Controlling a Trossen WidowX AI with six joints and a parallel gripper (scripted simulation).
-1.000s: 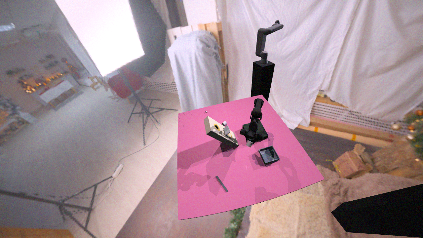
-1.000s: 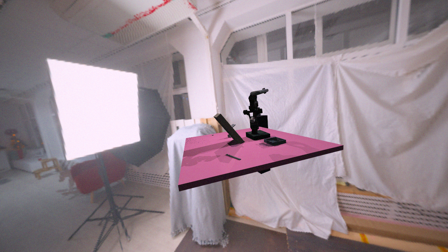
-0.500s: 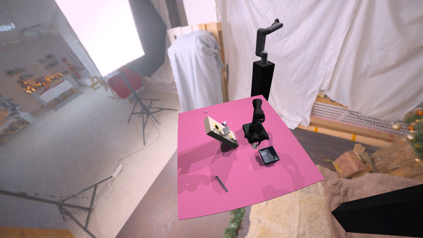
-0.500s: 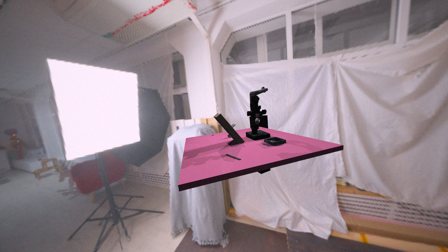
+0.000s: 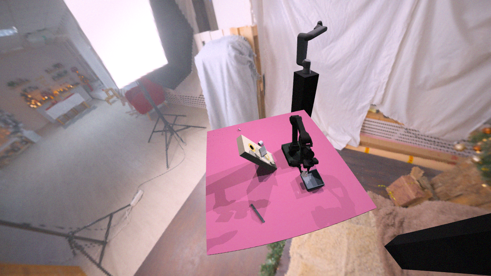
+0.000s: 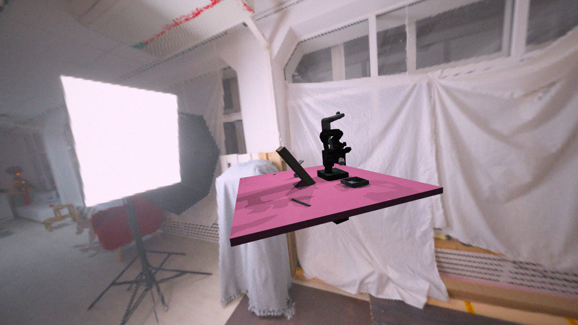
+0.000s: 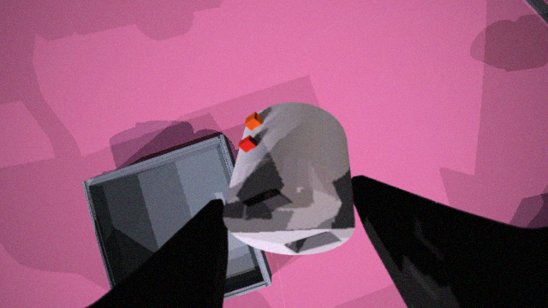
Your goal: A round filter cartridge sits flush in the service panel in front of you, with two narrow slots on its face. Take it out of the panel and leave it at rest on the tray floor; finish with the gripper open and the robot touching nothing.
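Right now the grey tray is 190 mm below my gripper tip, 110 mm behind it and 10 mm to the left of it. Also, from my gripper tip: pale grey round filter cartridge right at my gripper tip; beige service panel 330 mm to the right, 240 mm ahead, 10 mm below.
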